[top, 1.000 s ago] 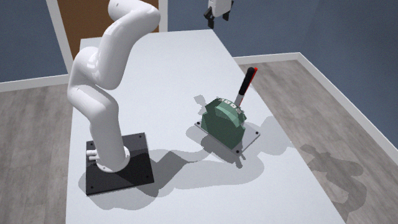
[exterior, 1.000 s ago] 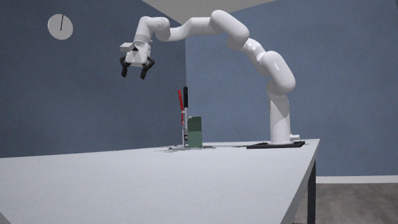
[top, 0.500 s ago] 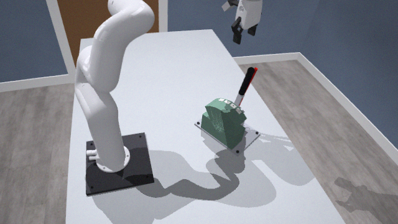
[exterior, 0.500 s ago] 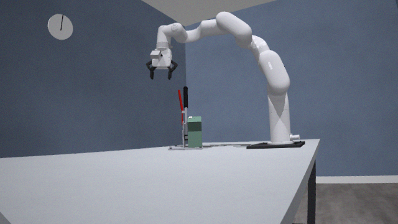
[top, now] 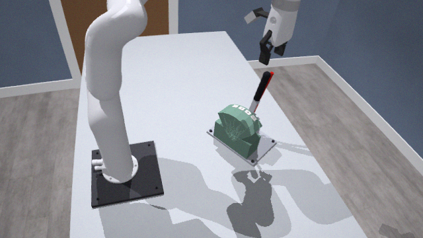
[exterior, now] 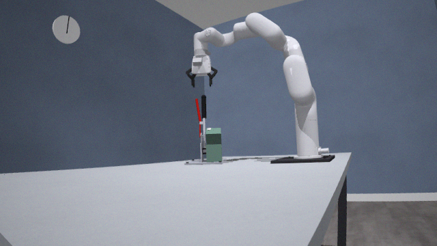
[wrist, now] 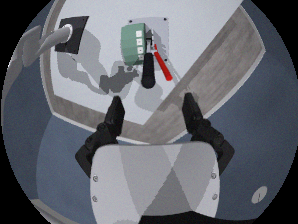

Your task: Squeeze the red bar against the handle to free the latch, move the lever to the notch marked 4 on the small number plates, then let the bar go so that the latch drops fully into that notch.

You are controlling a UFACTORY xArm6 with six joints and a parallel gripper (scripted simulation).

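The red bar lies 200 mm below my hand and 20 mm to the left of it.
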